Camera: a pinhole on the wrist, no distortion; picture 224 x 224 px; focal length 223.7 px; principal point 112.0 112.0 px. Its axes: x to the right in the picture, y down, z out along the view. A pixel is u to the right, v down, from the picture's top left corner.
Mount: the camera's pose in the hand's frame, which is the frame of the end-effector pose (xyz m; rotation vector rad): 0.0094 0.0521 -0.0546 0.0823 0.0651 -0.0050
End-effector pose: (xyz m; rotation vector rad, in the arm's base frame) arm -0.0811 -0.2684 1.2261 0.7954 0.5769 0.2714
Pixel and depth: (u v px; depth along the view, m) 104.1 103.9 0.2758
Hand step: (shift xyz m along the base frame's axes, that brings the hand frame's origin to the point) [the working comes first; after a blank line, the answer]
In the camera's frame: -0.0097 -0.0100 0.2758

0.1414 -0.1093 0.1300
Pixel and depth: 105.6 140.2 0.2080
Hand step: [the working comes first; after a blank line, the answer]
In the camera's frame: -0.0060 0.0262 0.2080

0.1029 -0.0429 0.1248
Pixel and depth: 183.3 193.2 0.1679
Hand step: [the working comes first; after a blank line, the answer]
In the camera's frame: 0.0535 0.0609 0.1679

0.1249 0.0318 0.1079
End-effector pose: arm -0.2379 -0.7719 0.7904 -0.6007 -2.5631 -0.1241
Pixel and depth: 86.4 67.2 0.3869
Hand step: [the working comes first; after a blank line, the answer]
In the camera's frame: -0.0443 -0.0775 0.3869

-0.1644 0.0090 -0.2881
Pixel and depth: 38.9 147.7 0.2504
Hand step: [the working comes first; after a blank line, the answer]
In the camera's frame: -0.0818 0.0400 0.2504

-0.0170 0.0822 -0.2059
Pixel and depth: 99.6 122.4 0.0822
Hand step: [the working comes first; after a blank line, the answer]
In the camera's frame: -0.0046 0.0038 0.0822

0.0011 0.0536 -0.0204
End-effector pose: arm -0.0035 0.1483 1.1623 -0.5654 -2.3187 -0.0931
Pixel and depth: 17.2 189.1 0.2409
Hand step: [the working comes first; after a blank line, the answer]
In the camera's frame: -0.1021 0.0830 0.2409

-0.0315 0.1206 -0.2072
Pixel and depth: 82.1 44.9 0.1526
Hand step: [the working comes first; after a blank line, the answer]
In the camera's frame: -0.0204 -0.0458 0.1526

-0.0630 0.0156 -0.0692
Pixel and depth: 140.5 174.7 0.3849
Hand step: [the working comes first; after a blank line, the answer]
In the camera's frame: 0.0490 0.1079 0.3849

-0.2153 0.2222 -0.1978
